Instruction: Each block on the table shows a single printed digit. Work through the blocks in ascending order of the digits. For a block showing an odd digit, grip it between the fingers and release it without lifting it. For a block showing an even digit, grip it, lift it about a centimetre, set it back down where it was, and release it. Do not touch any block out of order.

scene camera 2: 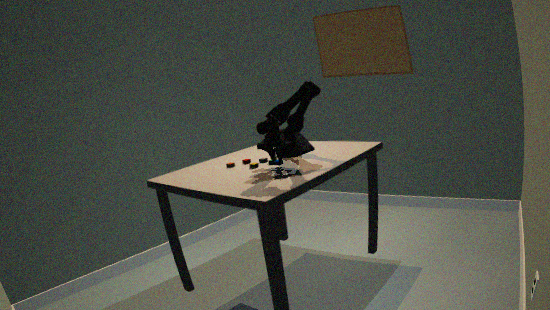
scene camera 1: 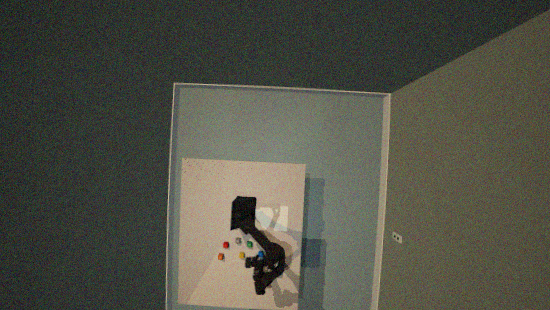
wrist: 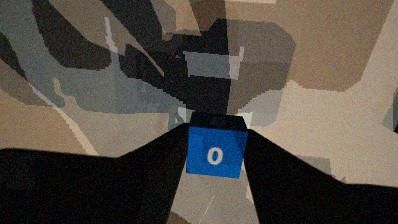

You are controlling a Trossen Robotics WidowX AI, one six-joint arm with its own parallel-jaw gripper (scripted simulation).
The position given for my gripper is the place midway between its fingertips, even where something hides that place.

Note:
My gripper [wrist: 216, 132] carries a blue block [wrist: 216, 143].

